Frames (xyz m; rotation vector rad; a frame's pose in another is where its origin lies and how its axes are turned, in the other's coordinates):
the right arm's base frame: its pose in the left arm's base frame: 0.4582 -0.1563 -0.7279 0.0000 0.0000 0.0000
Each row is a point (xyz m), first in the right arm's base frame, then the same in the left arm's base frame.
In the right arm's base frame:
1: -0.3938 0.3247 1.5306
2: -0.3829 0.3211 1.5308
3: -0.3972 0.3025 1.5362
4: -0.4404 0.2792 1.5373
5: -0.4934 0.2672 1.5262
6: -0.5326 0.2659 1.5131
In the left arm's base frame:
1: 0.0644 0.1684 0.8027
2: 0.0753 0.1648 0.8029
3: 0.0610 0.1462 0.8083
4: 0.0178 0.1229 0.8094
5: -0.0352 0.1109 0.7983
6: -0.0744 0.1096 0.7852

